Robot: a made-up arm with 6 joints.
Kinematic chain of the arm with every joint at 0, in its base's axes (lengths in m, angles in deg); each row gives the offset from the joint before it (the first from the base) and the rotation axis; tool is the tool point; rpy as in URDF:
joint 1: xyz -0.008 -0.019 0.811 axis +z
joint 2: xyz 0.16 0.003 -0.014 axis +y
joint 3: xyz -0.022 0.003 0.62 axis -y
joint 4: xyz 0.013 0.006 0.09 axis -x
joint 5: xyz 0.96 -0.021 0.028 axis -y
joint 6: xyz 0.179 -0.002 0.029 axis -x
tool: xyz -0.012 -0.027 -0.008 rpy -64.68 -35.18 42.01
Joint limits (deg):
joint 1: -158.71..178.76
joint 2: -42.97..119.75
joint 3: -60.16..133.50
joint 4: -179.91..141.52
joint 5: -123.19..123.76
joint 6: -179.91..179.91
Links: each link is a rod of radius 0.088 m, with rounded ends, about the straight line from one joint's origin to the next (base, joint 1, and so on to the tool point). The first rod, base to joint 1, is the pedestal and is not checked.
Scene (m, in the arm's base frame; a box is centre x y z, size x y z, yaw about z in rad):
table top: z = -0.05
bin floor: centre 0.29 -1 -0.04 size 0.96 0.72 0.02 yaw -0.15
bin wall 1: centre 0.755 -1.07 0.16 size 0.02 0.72 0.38 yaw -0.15
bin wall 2: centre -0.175 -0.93 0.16 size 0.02 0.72 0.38 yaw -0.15
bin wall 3: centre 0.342 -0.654 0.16 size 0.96 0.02 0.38 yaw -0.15
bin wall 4: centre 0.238 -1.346 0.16 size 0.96 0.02 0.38 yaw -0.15
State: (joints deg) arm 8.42 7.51 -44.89 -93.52 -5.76 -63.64
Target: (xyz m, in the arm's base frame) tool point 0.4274 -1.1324 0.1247
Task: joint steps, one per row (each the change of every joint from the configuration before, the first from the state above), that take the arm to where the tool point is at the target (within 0.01 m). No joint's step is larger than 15 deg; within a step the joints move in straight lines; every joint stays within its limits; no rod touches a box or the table.
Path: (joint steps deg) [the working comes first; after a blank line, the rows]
Joints at the target: -67.32 58.34 -7.75 -90.14 3.56 -64.51
Straight joint move there: touches bin wall 1, bin wall 3.

1: -12.68 0.07 5.46 1.04 2.79 -2.76
2: -12.69 0.07 5.46 1.04 2.78 -2.76
3: -12.68 0.07 5.45 1.05 2.79 -2.76
4: -12.69 0.06 5.46 1.04 2.79 -2.76
5: -12.68 0.07 5.46 1.04 2.79 -2.76
6: -3.08 12.62 2.46 -0.46 -1.16 3.23
7: -3.08 12.62 2.46 -0.45 -1.15 3.23
8: -3.08 12.63 2.46 -0.46 -1.16 3.24
9: -3.08 12.62 2.47 -0.46 -1.15 3.23

